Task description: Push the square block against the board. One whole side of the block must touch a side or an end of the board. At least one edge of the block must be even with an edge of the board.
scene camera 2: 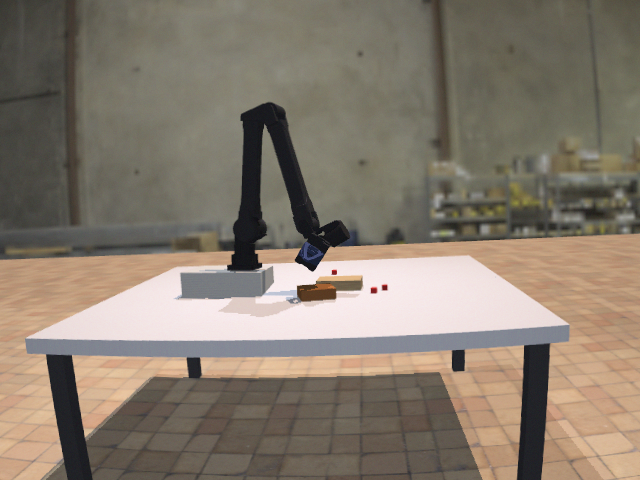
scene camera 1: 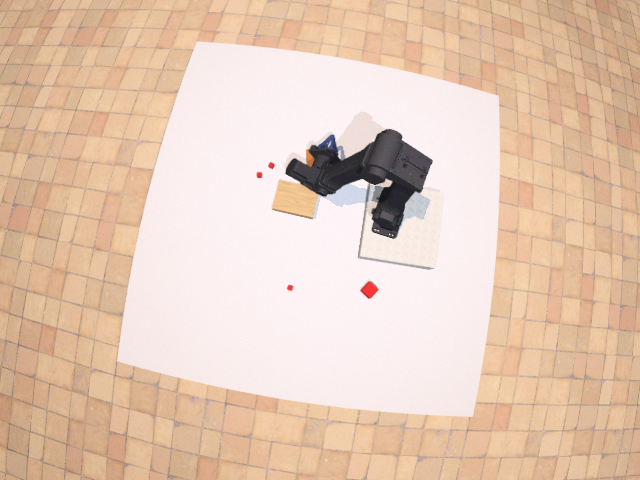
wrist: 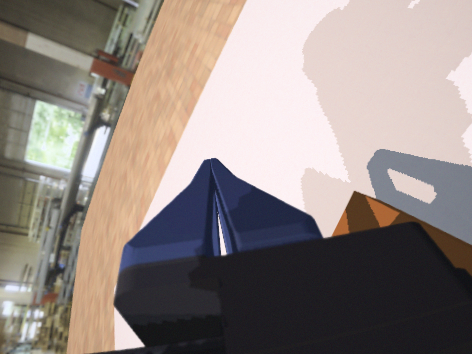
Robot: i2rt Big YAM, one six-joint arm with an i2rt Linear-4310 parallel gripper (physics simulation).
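Pixels of known places: gripper, fingertip midpoint: [scene camera 2: 305, 260] [scene camera 1: 332, 134] [wrist: 211, 169]; arm's base, link origin: [scene camera 2: 245, 268] [scene camera 1: 387, 218].
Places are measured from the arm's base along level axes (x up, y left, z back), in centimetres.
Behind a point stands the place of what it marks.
Observation:
The orange-brown square block [scene camera 1: 309, 157] {x -3.8, y -13.4, z -31.0 cm} [scene camera 2: 316, 292] {x -4.7, y -18.1, z -27.7 cm} [wrist: 370, 212] {x -3.9, y -17.9, z -23.7 cm} lies on the table, mostly hidden under the arm in scene camera 1 and partly behind the gripper body in the wrist view. The light wooden board [scene camera 1: 294, 199] {x -3.9, y 2.5, z -31.2 cm} [scene camera 2: 343, 282] {x -4.4, y -3.0, z -33.0 cm} lies flat, below the block in scene camera 1 and behind it in scene camera 2. The arm covers much of the place between them, so I cannot tell whether they touch. My gripper [scene camera 1: 332, 137] {x 5.0, y -20.2, z -25.5 cm} [scene camera 2: 311, 268] {x 5.0, y -20.2, z -25.5 cm} [wrist: 211, 169] {x 5.0, y -20.2, z -25.5 cm} is shut and empty. Its blue fingertips are raised above the table, on the block's side away from the board.
The arm stands on a pale studded base [scene camera 1: 413, 250] {x -0.2, y 7.6, z 11.2 cm} [scene camera 2: 222, 285] {x -3.3, y -12.9, z 3.2 cm}, to the right of the board in scene camera 1. Small red cubes [scene camera 1: 259, 175] {x -5.5, y -2.4, z -45.6 cm} [scene camera 1: 271, 165] {x -5.4, y -7.2, z -42.8 cm} [scene camera 1: 290, 287] {x -5.4, y 30.6, z -23.6 cm} [scene camera 2: 373, 290] {x -6.1, y -8.2, z -42.9 cm} [scene camera 2: 384, 287] {x -6.1, y -3.6, z -45.8 cm} and a larger one [scene camera 1: 369, 289] {x -3.0, y 23.8, z 1.0 cm} lie on the white table [scene camera 1: 217, 330] {x -7.0, y 52.1, z -42.6 cm} [scene camera 2: 413, 315] {x -7.0, y -38.5, z -56.6 cm}.

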